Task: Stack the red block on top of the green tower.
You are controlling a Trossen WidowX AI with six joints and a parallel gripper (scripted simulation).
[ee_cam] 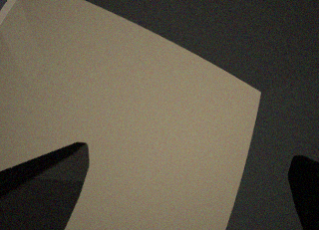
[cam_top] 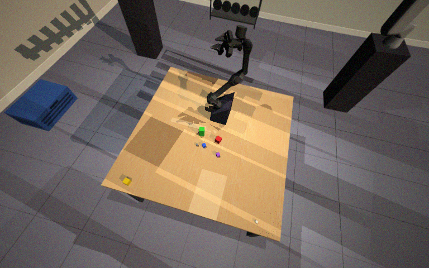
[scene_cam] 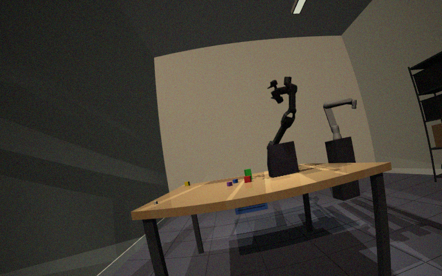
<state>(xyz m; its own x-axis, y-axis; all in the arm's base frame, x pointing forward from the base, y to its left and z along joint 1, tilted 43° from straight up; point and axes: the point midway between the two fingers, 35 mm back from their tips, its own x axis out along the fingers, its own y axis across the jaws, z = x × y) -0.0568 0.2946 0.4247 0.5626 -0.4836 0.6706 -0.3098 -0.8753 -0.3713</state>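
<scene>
Now: the red block 32 cm ahead of my gripper tip, 16 cm to the left of it and 64 cm below it. Round my gripper tip: small grey block (41 cm ahead, 65 cm below); blue block (40 cm ahead, 5 cm to the left, 64 cm below); purple block (45 cm ahead, 18 cm to the left, 64 cm below).
</scene>
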